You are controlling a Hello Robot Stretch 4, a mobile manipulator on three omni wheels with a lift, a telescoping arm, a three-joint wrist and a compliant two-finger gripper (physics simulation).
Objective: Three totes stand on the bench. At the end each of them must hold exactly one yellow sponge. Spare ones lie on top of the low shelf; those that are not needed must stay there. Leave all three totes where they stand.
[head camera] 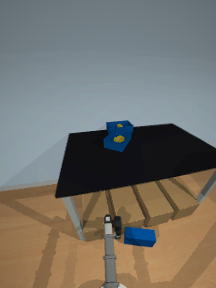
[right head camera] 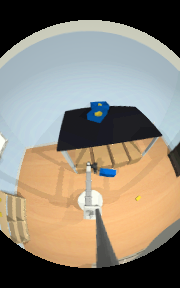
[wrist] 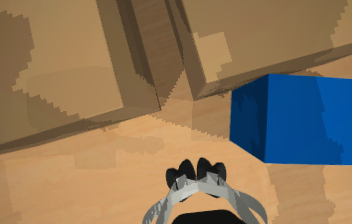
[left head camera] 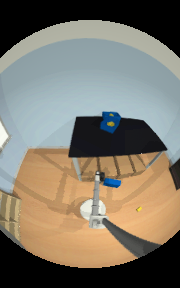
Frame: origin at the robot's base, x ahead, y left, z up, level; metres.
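Seen in the pictures: gripper, fingertip midpoint: point(head camera: 117, 238) point(right head camera: 94, 172) point(wrist: 195, 171) point(left head camera: 99, 182).
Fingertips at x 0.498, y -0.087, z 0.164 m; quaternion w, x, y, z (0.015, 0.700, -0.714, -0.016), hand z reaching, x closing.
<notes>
A point is followed by its place in that frame.
Two blue totes stand near the back edge of the black bench point(head camera: 160, 155) {y -0.514, x 0.875, z 0.887 m} point(left head camera: 125, 142) {y -0.330, x 0.786, z 0.887 m} point(right head camera: 117, 130) {y -0.385, x 0.789, z 0.887 m}. The front tote point(head camera: 116, 146) {y -0.118, x 0.986, z 0.938 m} holds a yellow sponge point(head camera: 119, 139) {y -0.169, x 1.137, z 0.927 m} point(right head camera: 98, 113) {y -0.174, x 1.142, z 0.926 m}; the rear tote point(head camera: 129, 129) {y -0.322, x 1.342, z 0.944 m} holds another yellow sponge point(head camera: 119, 126) {y -0.215, x 1.459, z 0.940 m}. A blue, tote-like box point(head camera: 140, 237) {y -0.314, x 0.486, z 0.173 m} point(left head camera: 112, 183) {y -0.318, x 0.476, z 0.171 m} point(right head camera: 108, 172) {y -0.334, x 0.490, z 0.172 m} point(wrist: 305, 120) {y -0.218, x 0.538, z 0.173 m} lies on the floor before the bench, with closed faces showing. Another yellow sponge point(left head camera: 139, 209) {y -0.927, x -0.105, z 0.024 m} point(right head camera: 138, 198) {y -0.929, x -0.105, z 0.023 m} lies on the floor at right. The low shelf point(right head camera: 5, 207) {y 1.523, x -0.577, z 0.567 m} is at far left, with yellow bits at the picture's edge. My gripper point(wrist: 195, 171) {y -0.087, x 0.498, z 0.164 m} is shut and empty, low, left of the blue box.
Several brown boxes point(head camera: 149, 200) {y -0.512, x 0.824, z 0.243 m} point(wrist: 270, 35) {y -0.162, x 0.617, z 0.243 m} lie under the bench, just beyond my gripper. A bench leg point(head camera: 73, 217) {y 0.285, x 0.555, z 0.533 m} stands to the left of my arm. A dark object point(left head camera: 176, 172) {y -2.639, x 0.513, z 0.089 m} point(right head camera: 175, 157) {y -2.660, x 0.563, z 0.085 m} stands at the far right.
</notes>
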